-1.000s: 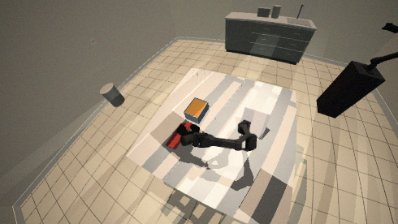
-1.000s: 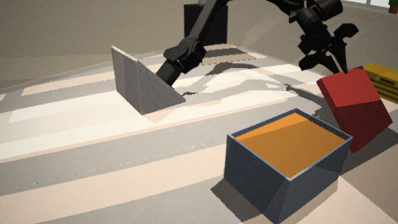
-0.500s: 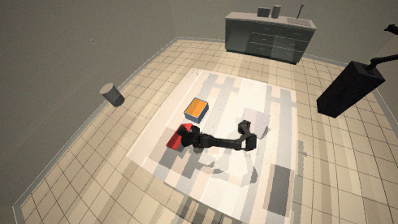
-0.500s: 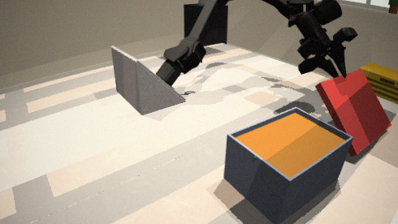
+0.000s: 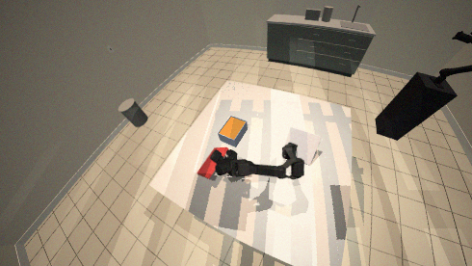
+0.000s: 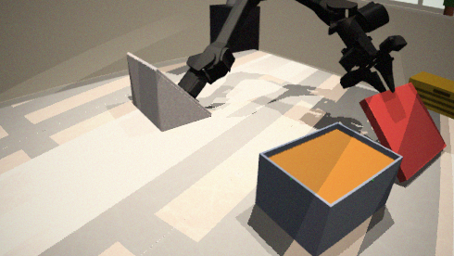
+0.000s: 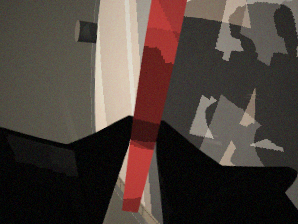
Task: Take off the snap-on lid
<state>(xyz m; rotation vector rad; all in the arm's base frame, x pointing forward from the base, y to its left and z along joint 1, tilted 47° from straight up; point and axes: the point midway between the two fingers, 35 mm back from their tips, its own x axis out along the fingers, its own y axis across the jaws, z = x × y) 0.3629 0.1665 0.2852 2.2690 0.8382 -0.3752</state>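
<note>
My gripper tip is 7 cm short of the lid and 5 cm above it. The rest, counted from my gripper tip: storage box 30 cm to the right, 7 cm below, 6 cm ahead.
</note>
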